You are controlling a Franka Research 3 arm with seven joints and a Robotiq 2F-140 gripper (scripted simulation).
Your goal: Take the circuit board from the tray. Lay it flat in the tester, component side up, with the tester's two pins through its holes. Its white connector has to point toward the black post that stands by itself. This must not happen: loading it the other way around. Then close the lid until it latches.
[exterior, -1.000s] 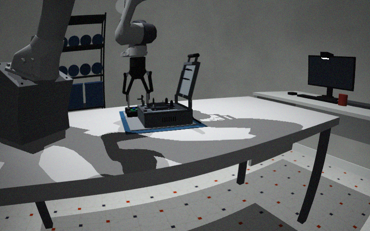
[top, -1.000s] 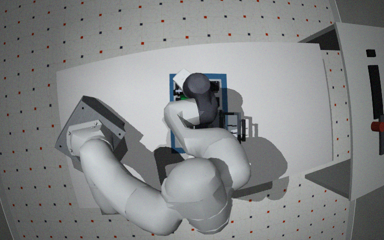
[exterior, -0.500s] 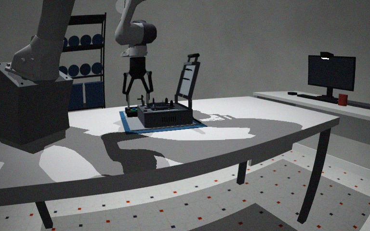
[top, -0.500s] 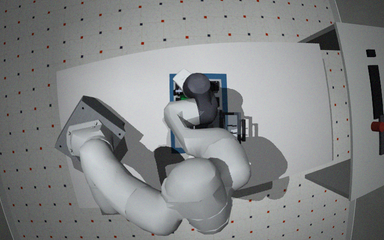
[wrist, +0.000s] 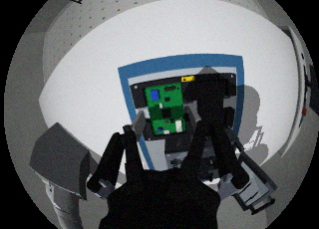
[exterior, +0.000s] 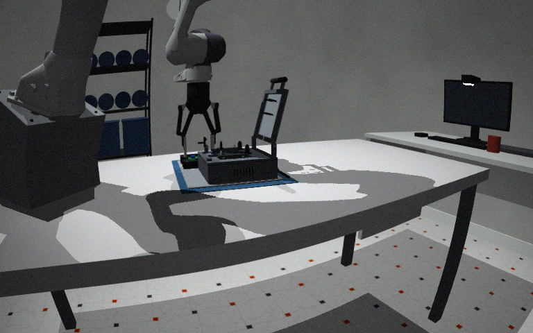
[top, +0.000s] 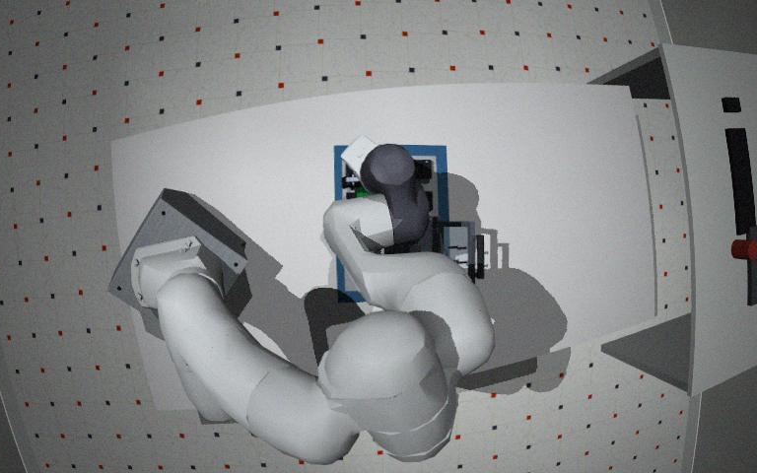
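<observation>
The green circuit board lies 4 cm below my hand. From my hand the other things lie so: see-through lid: 19 cm ahead, 17 cm to the right, 13 cm above.
</observation>
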